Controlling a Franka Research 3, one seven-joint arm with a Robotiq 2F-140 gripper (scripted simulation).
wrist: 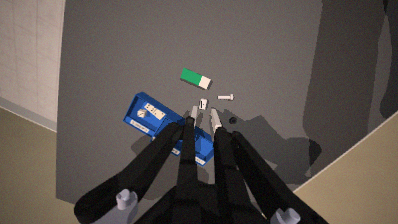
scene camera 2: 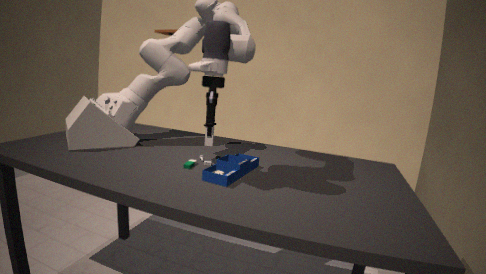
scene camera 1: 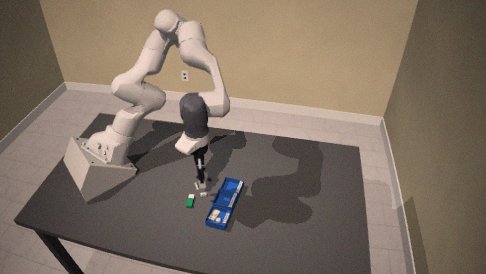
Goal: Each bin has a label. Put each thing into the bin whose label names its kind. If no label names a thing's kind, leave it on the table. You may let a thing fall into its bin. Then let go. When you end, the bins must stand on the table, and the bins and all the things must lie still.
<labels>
blue bin: wrist; scene camera 2; scene camera 1 222, 199
same spot on blue bin: [scene camera 2: 234, 167] = [wrist: 155, 133]
</labels>
